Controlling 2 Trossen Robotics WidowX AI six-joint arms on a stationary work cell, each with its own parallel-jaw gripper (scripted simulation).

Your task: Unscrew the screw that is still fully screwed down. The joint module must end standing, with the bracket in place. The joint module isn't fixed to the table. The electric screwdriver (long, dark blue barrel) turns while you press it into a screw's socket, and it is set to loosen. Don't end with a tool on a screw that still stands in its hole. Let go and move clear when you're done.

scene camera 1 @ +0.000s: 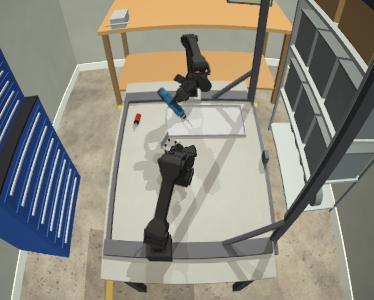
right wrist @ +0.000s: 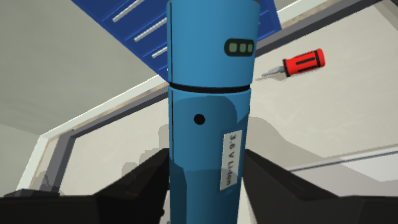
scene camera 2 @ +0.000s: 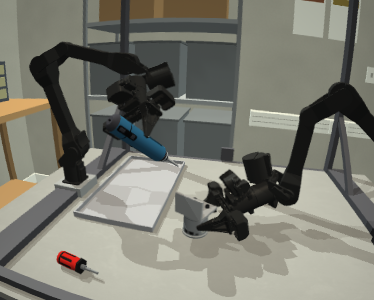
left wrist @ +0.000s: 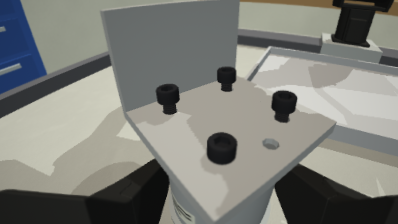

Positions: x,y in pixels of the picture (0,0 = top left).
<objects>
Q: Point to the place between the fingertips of my left gripper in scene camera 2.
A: At 193,221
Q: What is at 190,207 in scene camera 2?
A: A grey l-shaped bracket.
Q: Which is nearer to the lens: the shallow grey tray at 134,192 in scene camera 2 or the blue electric screwdriver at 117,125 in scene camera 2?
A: The blue electric screwdriver.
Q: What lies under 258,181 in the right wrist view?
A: My right gripper.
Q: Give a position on a screw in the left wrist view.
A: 221,147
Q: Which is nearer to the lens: the red-handled hand screwdriver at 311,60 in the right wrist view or the blue electric screwdriver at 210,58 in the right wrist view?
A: The blue electric screwdriver.
</objects>
